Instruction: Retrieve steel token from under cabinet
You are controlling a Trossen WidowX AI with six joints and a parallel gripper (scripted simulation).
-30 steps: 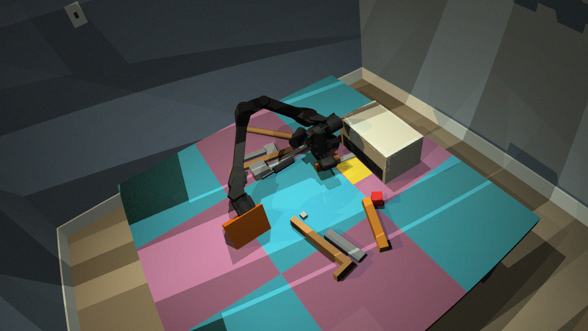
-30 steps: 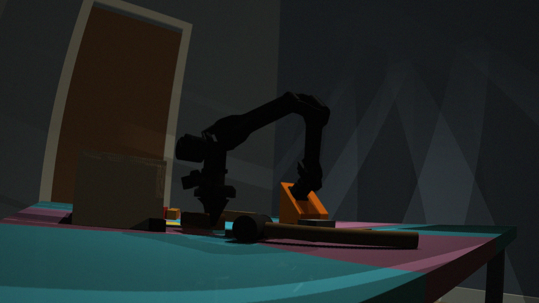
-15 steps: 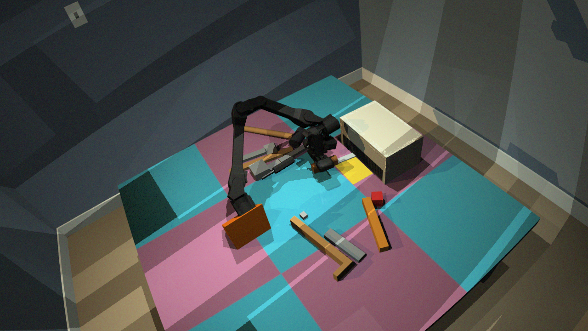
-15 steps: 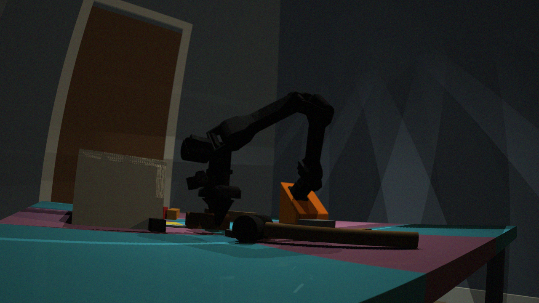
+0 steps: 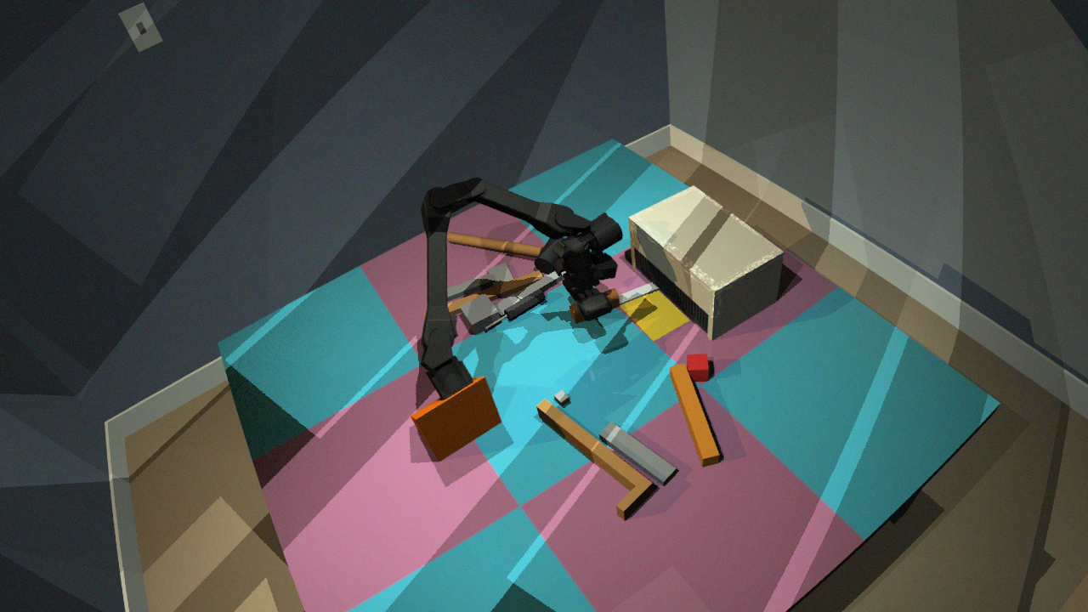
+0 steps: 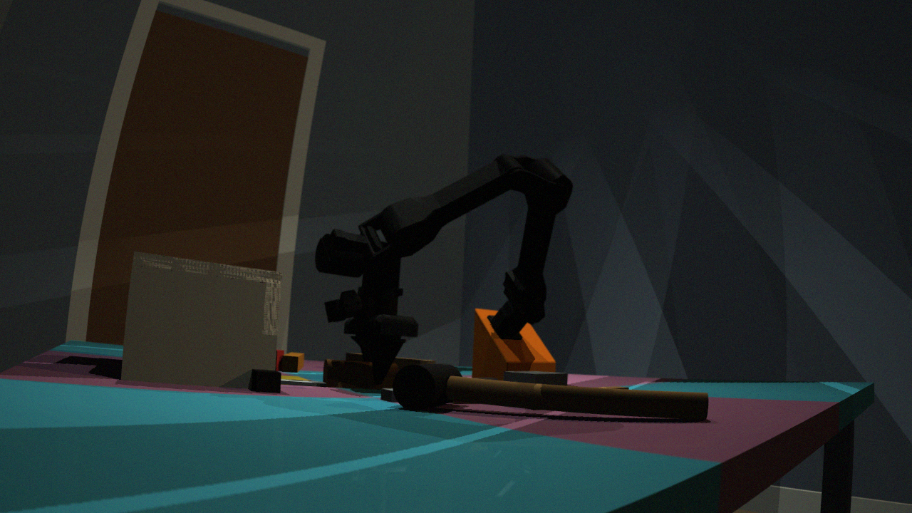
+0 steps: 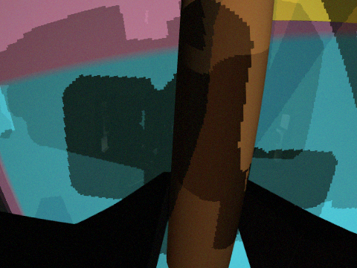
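My gripper tip is now 130 mm past the screwdriver and 110 mm to the right of it. Also, from my gripper tip: long wooden stick: 150 mm behind, 210 mm to the left; then small grey cube: 180 mm behind, 160 mm to the right; then grey block: 190 mm behind, 160 mm to the left, 10 mm above.
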